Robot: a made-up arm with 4 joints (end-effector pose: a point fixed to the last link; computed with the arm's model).
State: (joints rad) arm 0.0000 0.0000 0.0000 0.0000
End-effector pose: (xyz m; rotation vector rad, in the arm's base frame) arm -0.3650 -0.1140 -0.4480 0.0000 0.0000 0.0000
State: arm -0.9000 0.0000 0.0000 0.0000
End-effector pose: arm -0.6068 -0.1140 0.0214 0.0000 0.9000 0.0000
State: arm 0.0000 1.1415 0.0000 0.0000
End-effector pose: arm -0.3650 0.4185 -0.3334 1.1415 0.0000 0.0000
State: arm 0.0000 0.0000 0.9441 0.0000
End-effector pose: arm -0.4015 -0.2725 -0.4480 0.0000 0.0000 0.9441
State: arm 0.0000 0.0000 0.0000 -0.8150
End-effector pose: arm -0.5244 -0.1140 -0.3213 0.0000 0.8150 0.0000
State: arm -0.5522 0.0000 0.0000 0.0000
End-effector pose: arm -0.5652 -0.1140 -0.1845 0.0000 0.5522 0.0000
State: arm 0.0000 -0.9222 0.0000 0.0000
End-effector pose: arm -0.3650 -0.4201 -0.1201 -0.9222 0.0000 0.0000
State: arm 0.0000 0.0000 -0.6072 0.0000
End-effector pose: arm -0.2749 -0.0564 -0.4480 0.0000 0.0000 -0.6072
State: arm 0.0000 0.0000 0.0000 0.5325
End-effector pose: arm -0.2298 -0.1140 -0.4477 0.0000 -0.5325 0.0000
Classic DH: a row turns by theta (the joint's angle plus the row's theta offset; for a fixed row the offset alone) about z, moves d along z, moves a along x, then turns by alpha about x. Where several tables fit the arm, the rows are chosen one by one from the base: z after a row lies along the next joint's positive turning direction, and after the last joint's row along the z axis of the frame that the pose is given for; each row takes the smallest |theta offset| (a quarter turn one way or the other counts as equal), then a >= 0, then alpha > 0; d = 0 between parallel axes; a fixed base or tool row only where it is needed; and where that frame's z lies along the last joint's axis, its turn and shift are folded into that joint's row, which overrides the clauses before.
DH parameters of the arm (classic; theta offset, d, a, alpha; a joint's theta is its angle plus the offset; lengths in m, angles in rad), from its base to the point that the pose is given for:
base (fixed): 0 0.037 0 1.5708
joint 1: -1.5708 -0.063 0.013 -1.5708
joint 2: -1.5708 -0.228 0.292 1.5708
joint 3: -1.5708 -0.224 0.07 -1.5708
joint 4: 0 -0.115 0.067 1.5708
tool (fixed): 3.1416 -0.248 0 0

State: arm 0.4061 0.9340 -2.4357 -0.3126
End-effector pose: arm 0.1915 0.2716 -0.3921 1.1528 1.0670 -1.9102
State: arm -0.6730 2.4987 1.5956 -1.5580
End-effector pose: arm -0.4195 0.6501 0.0483 1.1149 -0.2233 1.0843
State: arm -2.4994 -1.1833 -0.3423 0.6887
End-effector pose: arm 0.1217 -0.4350 0.1341 -0.3005 1.3670 1.2921
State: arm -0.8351 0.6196 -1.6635 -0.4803
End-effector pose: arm -0.3456 0.2542 -0.1532 0.1999 1.4637 -1.8707
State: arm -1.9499 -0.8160 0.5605 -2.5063
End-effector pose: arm 0.3463 -0.1186 0.3591 1.0010 -1.4481 -0.3198
